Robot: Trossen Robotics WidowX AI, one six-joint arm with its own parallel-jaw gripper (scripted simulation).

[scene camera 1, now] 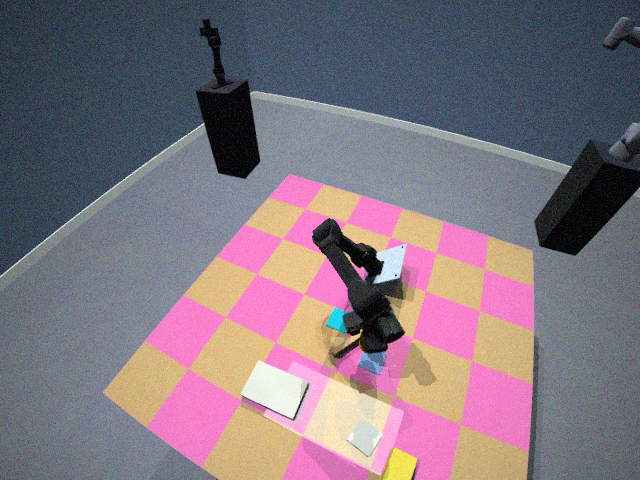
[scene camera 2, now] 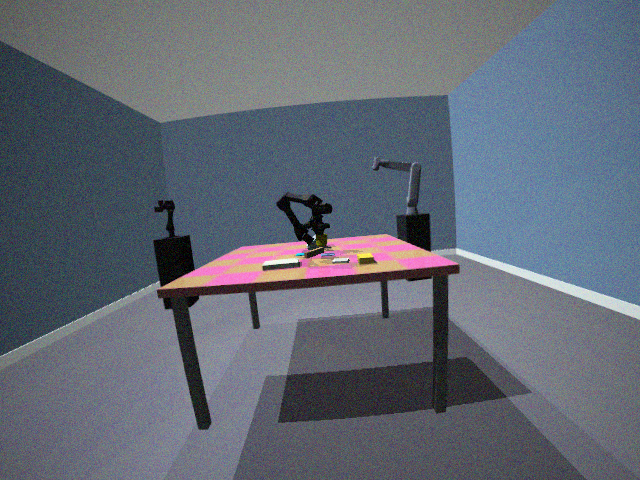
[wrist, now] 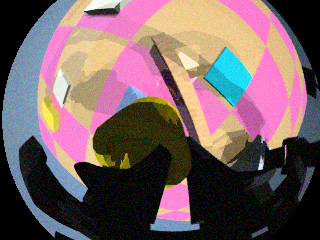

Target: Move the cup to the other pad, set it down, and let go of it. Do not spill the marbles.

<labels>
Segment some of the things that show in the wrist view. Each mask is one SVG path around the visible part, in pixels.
My gripper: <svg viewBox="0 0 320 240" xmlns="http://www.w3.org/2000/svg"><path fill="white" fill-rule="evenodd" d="M55 232L56 240L75 240L71 239L71 237L61 235L60 232ZM19 148L21 176L33 204L53 220L91 240L268 240L300 203L297 199L307 176L307 165L297 157L283 183L272 192L268 181L276 167L233 171L187 136L192 157L187 176L191 225L205 223L204 229L151 231L151 224L155 224L172 155L163 145L157 145L144 160L128 169L100 167L87 161L73 165L88 188L83 203L69 195L53 175L44 148L35 137L29 137ZM268 228L267 232L261 233L259 236L252 237L252 233L260 231L260 229L265 227Z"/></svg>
An olive-yellow cup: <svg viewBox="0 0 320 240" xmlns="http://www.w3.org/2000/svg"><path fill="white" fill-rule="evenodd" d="M96 128L95 136L92 139L93 152L95 152L96 159L101 167L128 169L139 163L140 160L144 160L157 147L157 145L152 143L143 143L143 137L147 137L147 139L157 141L159 145L168 148L168 152L172 155L164 189L180 184L181 181L187 179L189 172L191 172L192 157L179 112L176 111L176 108L169 101L161 99L161 97L140 97L140 99L121 109L116 115L108 117L103 124Z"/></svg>
</labels>
